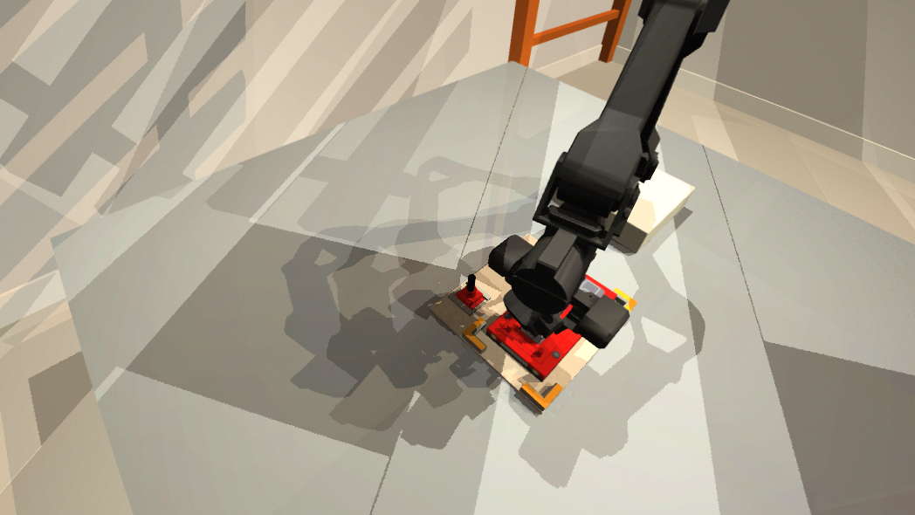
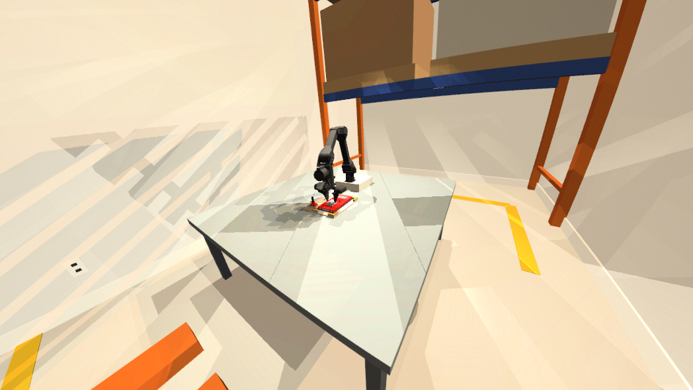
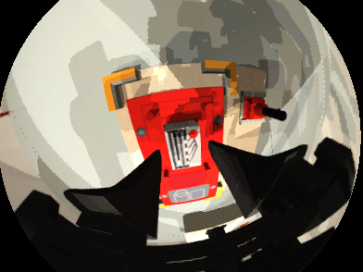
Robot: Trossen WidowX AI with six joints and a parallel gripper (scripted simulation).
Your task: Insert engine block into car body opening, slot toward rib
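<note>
The engine block lies 2 cm below my gripper tip.
</note>
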